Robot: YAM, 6 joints.
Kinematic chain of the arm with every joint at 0, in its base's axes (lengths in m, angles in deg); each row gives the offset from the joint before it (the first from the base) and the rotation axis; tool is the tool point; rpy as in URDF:
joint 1: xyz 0 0 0.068 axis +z
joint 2: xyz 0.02 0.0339 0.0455 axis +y
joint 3: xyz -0.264 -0.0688 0 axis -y
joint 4: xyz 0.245 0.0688 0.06 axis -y
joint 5: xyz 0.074 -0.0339 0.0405 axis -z
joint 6: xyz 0.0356 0 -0.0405 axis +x
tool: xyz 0 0 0 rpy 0 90 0
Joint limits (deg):
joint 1: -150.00..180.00
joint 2: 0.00..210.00
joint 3: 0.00..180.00
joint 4: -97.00..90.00
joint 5: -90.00..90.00
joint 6: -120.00..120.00
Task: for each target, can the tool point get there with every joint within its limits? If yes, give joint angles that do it. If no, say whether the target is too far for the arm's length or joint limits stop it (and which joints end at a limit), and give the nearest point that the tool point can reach.
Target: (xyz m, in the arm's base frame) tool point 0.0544 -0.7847 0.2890
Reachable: no: too far | nearest point 0.0436 -0.6285 0.2532 | short by 0.161 m
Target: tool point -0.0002 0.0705 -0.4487
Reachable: no: joint limits stop it (at a limit: joint 2) | nearest point -0.0003 0.1102 -0.3528 | short by 0.104 m
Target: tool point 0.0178 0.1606 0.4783
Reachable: yes | joints 72.21 55.04 78.69 -26.73 -64.40 -51.67
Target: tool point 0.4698 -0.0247 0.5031
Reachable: yes | joints -3.10 133.66 141.90 63.53 -1.19 12.91
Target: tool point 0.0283 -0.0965 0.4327
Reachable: yes | joints 126.22 21.83 86.47 -82.74 -73.75 -89.01
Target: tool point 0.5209 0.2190 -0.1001
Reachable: yes | joints 24.78 179.97 124.02 30.68 33.19 80.77
